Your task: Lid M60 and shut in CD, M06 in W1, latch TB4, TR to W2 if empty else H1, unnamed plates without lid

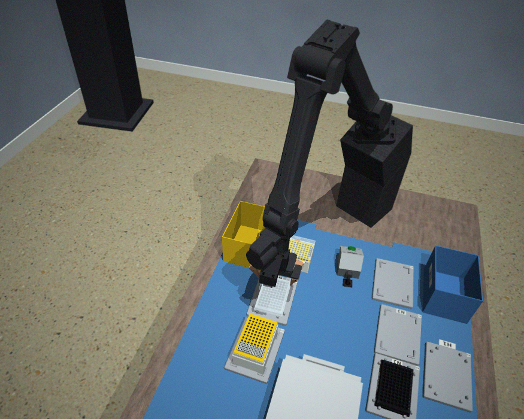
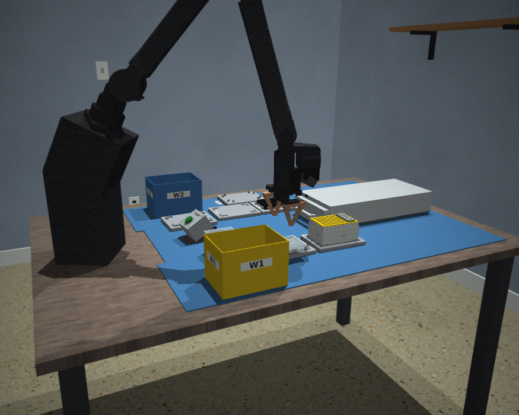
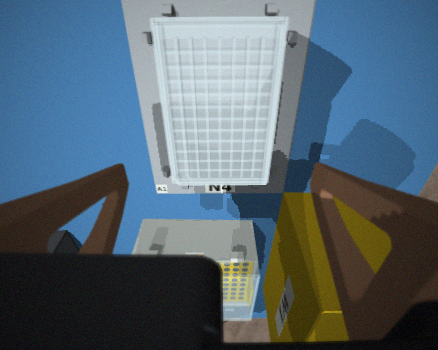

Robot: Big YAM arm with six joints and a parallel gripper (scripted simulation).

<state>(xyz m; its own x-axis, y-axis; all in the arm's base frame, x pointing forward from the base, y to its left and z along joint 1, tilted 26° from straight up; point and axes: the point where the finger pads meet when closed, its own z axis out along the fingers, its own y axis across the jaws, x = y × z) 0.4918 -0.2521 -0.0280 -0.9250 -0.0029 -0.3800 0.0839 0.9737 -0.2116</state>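
My gripper is now 80 mm above the clear assay plate M06. Round my hand: nest N2: 180 mm ahead, 20 mm to the right, 100 mm below; then tip rack TR: 170 mm ahead, 30 mm to the right, 50 mm below; then nest N4: 100 mm below.
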